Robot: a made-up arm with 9 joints. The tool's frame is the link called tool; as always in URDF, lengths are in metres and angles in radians.
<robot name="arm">
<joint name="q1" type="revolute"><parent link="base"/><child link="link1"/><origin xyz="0.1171 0.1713 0.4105"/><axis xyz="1 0 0"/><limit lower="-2.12" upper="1.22" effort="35" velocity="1.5"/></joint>
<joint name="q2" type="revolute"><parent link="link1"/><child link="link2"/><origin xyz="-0.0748 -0.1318 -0.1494"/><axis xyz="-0.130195 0.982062 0.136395"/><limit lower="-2.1" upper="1.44" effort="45" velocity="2.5"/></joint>
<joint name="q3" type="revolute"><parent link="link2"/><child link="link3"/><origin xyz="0.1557 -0.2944 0.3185"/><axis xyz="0.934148 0.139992 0.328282"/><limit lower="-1.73" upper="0.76" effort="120" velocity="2.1"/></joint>
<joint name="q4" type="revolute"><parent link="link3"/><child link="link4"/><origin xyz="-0.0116 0.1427 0.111"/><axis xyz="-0.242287 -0.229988 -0.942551"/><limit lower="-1.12" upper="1.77" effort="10" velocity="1.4"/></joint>
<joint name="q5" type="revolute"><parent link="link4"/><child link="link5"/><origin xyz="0.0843 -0.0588 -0.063"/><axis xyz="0 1 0"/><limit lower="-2.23" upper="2.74" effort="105" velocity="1.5"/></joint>
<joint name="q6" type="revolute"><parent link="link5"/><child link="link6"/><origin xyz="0.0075 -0.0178 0.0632"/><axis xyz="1 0 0"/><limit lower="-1.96" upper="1.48" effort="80" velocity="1.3"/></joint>
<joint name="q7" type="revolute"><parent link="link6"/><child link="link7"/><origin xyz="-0.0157 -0.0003 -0.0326"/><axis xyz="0 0 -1"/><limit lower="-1.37" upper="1.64" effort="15" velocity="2.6"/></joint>
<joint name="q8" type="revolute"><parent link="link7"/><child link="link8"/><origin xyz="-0.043 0.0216 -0.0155"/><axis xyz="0 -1 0"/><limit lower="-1.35" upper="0.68" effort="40" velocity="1.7"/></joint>
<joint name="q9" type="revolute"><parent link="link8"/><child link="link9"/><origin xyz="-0.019 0.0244 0.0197"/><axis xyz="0.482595 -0.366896 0.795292"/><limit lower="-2.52" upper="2.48" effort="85" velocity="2.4"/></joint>
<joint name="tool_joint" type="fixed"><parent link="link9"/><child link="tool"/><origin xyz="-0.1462 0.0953 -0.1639" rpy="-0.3 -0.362 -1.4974"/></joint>
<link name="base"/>
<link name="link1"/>
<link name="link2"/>
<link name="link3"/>
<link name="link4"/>
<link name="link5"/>
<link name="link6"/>
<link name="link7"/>
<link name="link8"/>
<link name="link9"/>
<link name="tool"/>
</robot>
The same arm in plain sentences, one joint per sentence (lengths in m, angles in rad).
The arm has nine revolute joints in a row. What follows holds with every joint at zero, and every direction is one of the base frame's.
Joint 1 is mounted 0.1171 m along +x and 0.1713 m along +y and 0.4105 m along +z from the base frame's origin and turns about +x, from -2.1200 to 1.2200 rad.
Joint 2 is mounted 0.0748 m along -x and 0.1318 m along -y and 0.1494 m along -z from joint 1 and turns about the direction (-0.130195, 0.982062, 0.136395), from -2.1000 to 1.4400 rad.
Joint 3 is mounted 0.1557 m along +x and 0.2944 m along -y and 0.3185 m along +z from joint 2 and turns about the direction (0.934136, 0.140005, 0.328313), from -1.7300 to 0.7600 rad.
Joint 4 is mounted 0.0116 m along -x and 0.1427 m along +y and 0.1110 m along +z from joint 3 and turns about the direction (-0.242287, -0.229988, -0.942551), from -1.1200 to 1.7700 rad.
Joint 5 is mounted 0.0843 m along +x and 0.0588 m along -y and 0.0630 m along -z from joint 4 and turns about +y, from -2.2300 to 2.7400 rad.
Joint 6 is mounted 0.0075 m along +x and 0.0178 m along -y and 0.0632 m along +z from joint 5 and turns about +x, from -1.9600 to 1.4800 rad.
Joint 7 is mounted 0.0157 m along -x and 0.0003 m along -y and 0.0326 m along -z from joint 6 and turns about -z, from -1.3700 to 1.6400 rad.
Joint 8 is mounted 0.0430 m along -x and 0.0216 m along +y and 0.0155 m along -z from joint 7 and turns about -y, from -1.3500 to 0.6800 rad.
Joint 9 is mounted 0.0190 m along -x and 0.0244 m along +y and 0.0197 m along +z from joint 8 and turns about the direction (0.482595, -0.366896, 0.795292), from -2.5200 to 2.4800 rad.
The tool frame, which is the frame that the pose is given for, is mounted 0.1462 m along -x and 0.0953 m along +y and 0.1639 m along -z from joint 9; its axes are the base frame's turned by roll -0.3000, pitch -0.3620 and yaw -1.4974 rad (as in URDF: about the fixed x, then y, then z).

